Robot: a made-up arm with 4 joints. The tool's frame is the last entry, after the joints.
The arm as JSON. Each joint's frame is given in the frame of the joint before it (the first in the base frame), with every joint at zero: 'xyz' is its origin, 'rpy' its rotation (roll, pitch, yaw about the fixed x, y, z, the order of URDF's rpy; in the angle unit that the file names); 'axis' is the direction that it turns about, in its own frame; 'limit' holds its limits. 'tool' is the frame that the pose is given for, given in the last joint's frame.
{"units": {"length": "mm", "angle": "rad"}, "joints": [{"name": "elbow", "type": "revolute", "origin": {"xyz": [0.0, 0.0, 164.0], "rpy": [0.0, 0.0, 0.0]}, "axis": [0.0, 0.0, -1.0], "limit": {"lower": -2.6, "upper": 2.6}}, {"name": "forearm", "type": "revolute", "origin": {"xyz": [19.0, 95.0, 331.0], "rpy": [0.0, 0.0, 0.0]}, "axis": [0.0, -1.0, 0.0], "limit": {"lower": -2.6, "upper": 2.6}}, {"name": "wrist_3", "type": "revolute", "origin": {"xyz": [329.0, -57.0, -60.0], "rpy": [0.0, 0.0, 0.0]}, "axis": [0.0, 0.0, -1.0], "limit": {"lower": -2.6, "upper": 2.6}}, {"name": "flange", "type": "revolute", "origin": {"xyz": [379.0, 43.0, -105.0], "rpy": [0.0, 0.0, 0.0]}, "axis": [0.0, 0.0, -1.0], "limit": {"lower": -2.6, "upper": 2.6}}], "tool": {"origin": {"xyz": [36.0, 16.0, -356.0], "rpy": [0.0, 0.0, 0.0]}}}
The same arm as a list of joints. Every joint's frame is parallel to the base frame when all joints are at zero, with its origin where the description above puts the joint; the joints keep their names.
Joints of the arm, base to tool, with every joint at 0 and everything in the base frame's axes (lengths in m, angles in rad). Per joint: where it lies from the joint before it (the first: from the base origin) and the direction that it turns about. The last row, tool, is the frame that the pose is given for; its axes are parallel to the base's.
elbow: axis -z xyz 0.0000 0.0000 0.1640
forearm: axis -y xyz 0.0190 0.0950 0.3310
wrist_3: axis -z xyz 0.3290 -0.0570 -0.0600
flange: axis -z xyz 0.3790 0.0430 -0.1050
tool: xyz 0.0360 0.0160 -0.3560
Joint limits (rad, base to tool): -2.6000..2.6000 -2.6000..2.6000 -2.6000..2.6000 -2.6000..2.6000

